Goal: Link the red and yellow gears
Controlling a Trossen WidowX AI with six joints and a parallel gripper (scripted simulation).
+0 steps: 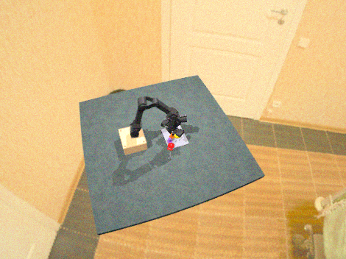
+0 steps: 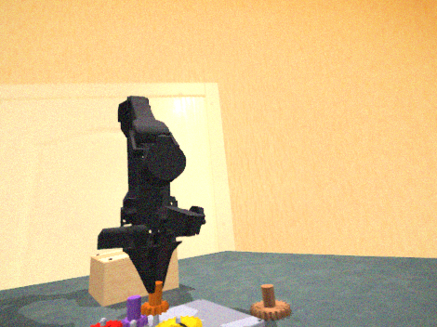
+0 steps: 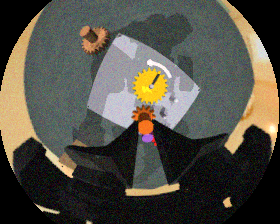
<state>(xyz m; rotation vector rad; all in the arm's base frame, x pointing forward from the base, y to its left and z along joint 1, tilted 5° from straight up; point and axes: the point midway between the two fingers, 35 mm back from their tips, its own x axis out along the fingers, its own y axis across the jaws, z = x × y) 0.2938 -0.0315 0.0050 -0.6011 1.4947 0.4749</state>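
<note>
Right now my gripper tip is 30 mm to the left of the purple gear, 30 mm past it and 30 mm above it. The rest, counted from my gripper tip: red gear 70 mm to the right, 40 mm below, 20 mm behind; then orange gear 10 mm below; then yellow gear 50 mm ahead, 40 mm below, 20 mm to the left.
</note>
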